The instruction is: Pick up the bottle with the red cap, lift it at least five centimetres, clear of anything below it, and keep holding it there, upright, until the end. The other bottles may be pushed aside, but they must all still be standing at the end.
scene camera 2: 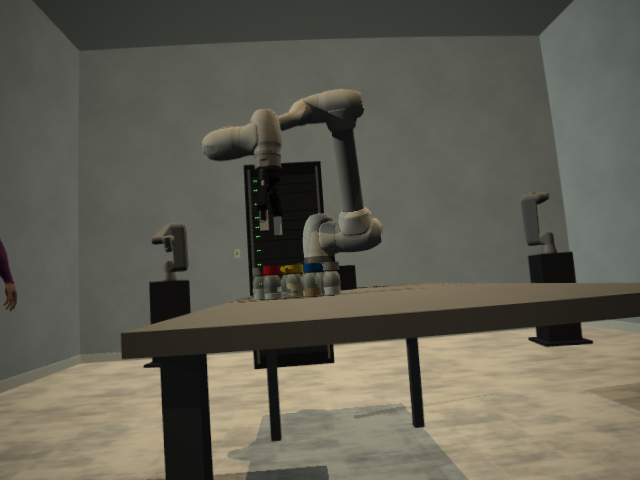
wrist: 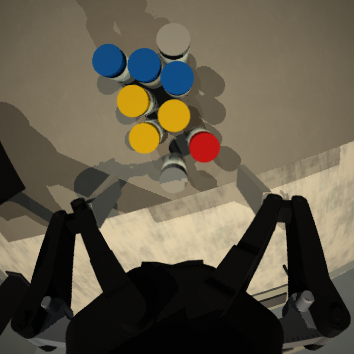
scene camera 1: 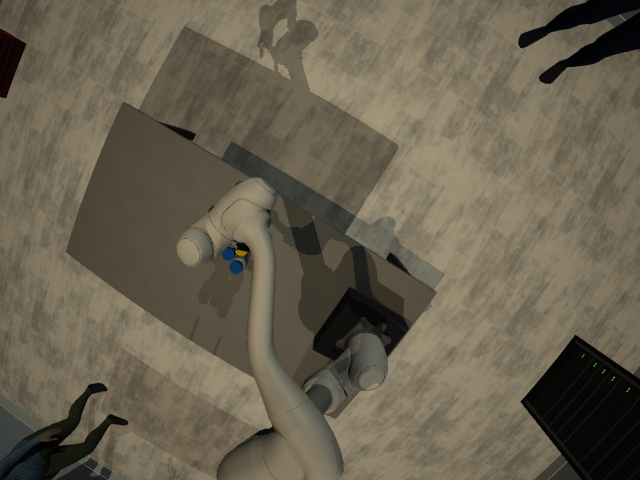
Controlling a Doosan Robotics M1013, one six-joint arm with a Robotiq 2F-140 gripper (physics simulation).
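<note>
The red-capped bottle stands upright at the edge of the cluster; the arm hides it in scene camera 1. A grey-capped bottle stands beside it. Yellow-capped bottles and blue-capped bottles stand close by, with another pale-capped bottle at the far end in the wrist view. My gripper is open and empty, pointing down, with its fingertips above the caps. In the wrist view the red cap lies ahead of the finger line, right of centre.
The bottles stand on a brown table. The arm's black base block is at the table's right part in scene camera 1. A black server rack stands behind the arm. People stand on the floor around the table.
</note>
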